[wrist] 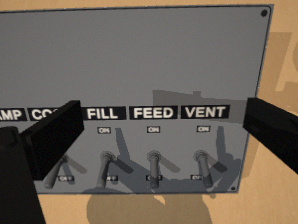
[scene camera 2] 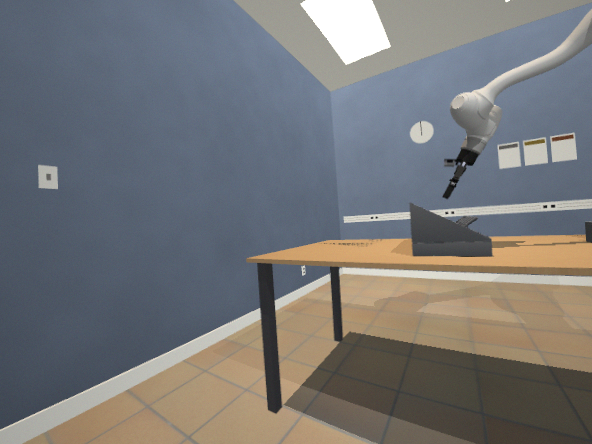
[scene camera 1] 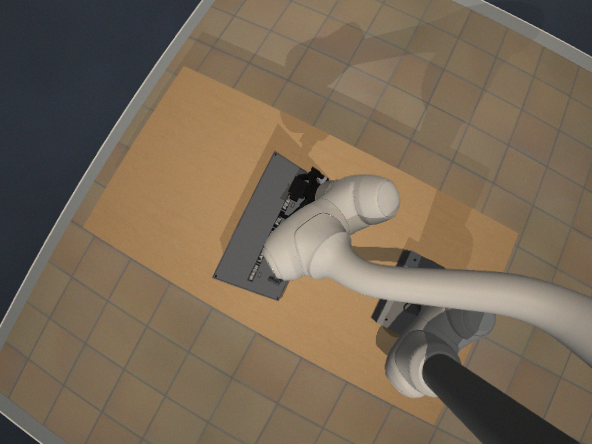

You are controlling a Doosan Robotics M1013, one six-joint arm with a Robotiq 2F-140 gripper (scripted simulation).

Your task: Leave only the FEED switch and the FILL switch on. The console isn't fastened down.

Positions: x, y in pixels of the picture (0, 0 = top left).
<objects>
grey wedge-shaped console: wrist; scene camera 2 432, 235; scene camera 1
same spot on grey wedge-shaped console: (wrist: 175, 87) = (scene camera 1: 283, 190)
</objects>
